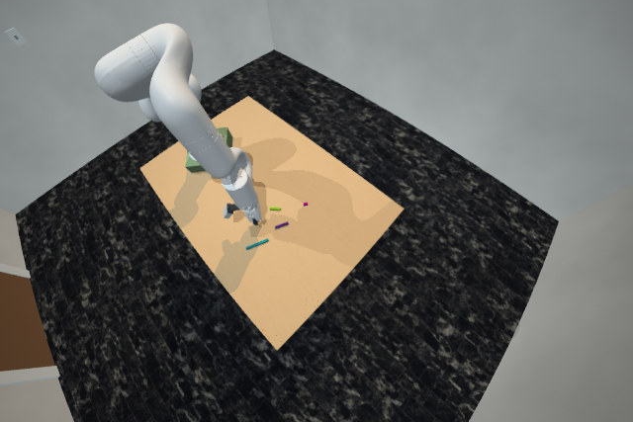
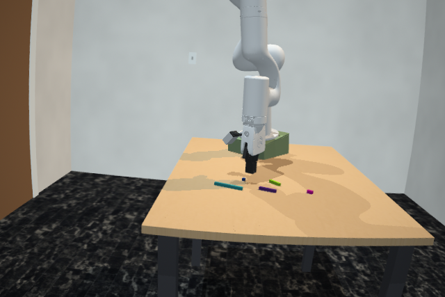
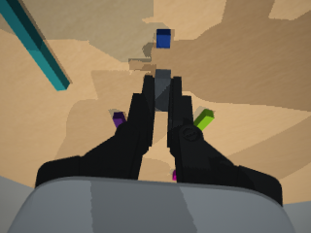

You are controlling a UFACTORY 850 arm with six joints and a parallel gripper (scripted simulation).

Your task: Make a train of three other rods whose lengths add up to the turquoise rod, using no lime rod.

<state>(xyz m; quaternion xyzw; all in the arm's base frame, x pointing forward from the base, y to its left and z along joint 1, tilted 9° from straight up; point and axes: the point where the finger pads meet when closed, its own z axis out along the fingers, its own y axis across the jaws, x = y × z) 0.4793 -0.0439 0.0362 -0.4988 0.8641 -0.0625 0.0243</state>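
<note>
Now: the blue rod 10 mm behind my hand, 20 mm to the right of it and 50 mm below it. From my hand the other things lie so: grey rod: 20 mm below; purple rod: 80 mm ahead, 60 mm to the left, 50 mm below; lime rod: 90 mm to the left, 50 mm below.
</note>
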